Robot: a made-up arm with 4 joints.
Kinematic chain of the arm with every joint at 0, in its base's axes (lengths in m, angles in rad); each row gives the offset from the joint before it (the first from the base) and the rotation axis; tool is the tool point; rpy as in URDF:
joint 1: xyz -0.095 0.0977 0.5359 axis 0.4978 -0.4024 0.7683
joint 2: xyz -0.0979 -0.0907 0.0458 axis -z
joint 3: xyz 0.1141 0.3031 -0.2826 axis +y
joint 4: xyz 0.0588 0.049 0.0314 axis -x
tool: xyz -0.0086 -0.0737 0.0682 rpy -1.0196 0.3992 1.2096
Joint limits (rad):
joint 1: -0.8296..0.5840
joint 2: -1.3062..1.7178
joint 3: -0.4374..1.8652
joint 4: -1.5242..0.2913
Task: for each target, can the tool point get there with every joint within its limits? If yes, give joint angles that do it. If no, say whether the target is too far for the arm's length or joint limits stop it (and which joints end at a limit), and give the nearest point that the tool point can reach.
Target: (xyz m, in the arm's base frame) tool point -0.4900 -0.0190 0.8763
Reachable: no: joint limits stop it (at a limit: joint 2, joint 3, joint 4) | nearest point -0.4556 0.1850 0.4242 | short by 0.497 m
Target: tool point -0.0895 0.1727 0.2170
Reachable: yes | joints -0.6474 -0.1230 0.9399 -0.9866
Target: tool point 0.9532 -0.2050 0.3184
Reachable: no: too far | nearest point 0.2721 -0.0365 0.2893 | short by 0.702 m
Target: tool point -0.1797 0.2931 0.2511
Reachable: yes | joints 0.0067 -0.4334 1.4526 -0.9387
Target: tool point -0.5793 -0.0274 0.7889
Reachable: no: joint limits stop it (at a limit: joint 2, joint 3, joint 4) | nearest point -0.4567 0.1646 0.4143 | short by 0.438 m
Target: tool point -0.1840 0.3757 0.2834
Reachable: yes | joints 0.0332 -0.6445 1.2941 0.1007
